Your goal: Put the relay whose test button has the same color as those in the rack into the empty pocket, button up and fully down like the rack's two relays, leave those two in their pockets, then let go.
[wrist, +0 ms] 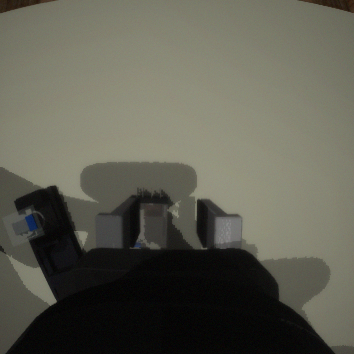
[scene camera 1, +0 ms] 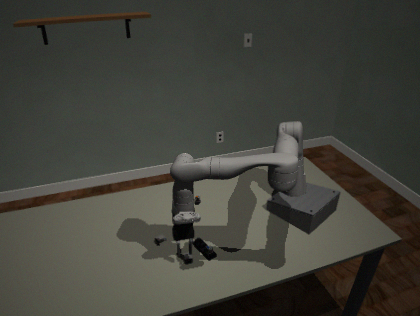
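Seen in the pictures: gripper, fingertip midpoint: point(wrist: 167, 215) point(scene camera 1: 184, 253); arm's base at its link origin: point(scene camera 1: 294, 191).
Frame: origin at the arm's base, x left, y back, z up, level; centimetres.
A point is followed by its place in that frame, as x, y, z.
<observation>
The black rack point(scene camera 1: 201, 245) @(21.9, -46.0, -4.9) point(wrist: 59, 252) @(22.9, -44.8, -6.7) lies beside the gripper; its near end is hidden in the wrist view. At its far end in the wrist view, a clear relay point(wrist: 21, 226) @(25.6, -43.3, -2.3) with a blue button stands in a pocket. The rack's other relay cannot be made out clearly. A loose clear relay point(scene camera 1: 187, 259) @(28.3, -52.0, -4.9) point(wrist: 155, 222) @(26.7, -52.2, -4.8) lies on its side on the table, pins toward the top of the wrist view, with blue at its lower end. My gripper point(scene camera 1: 184, 251) @(27.6, -52.9, -2.4) point(wrist: 167, 215) @(27.6, -52.9, -2.4) is open around this relay, which is close to the left finger in the wrist view.
Another small relay point(scene camera 1: 160, 240) @(16.9, -61.7, -4.9) lies left of the gripper in the scene view. A small object with an orange part point(scene camera 1: 197, 200) @(-6.0, -44.1, -4.3) is farther back beside the arm. The robot's grey base block point(scene camera 1: 305, 207) @(14.6, -1.1, 2.4) is at the right on the table point(scene camera 1: 75, 260) @(21.3, -94.5, -7.0).
</observation>
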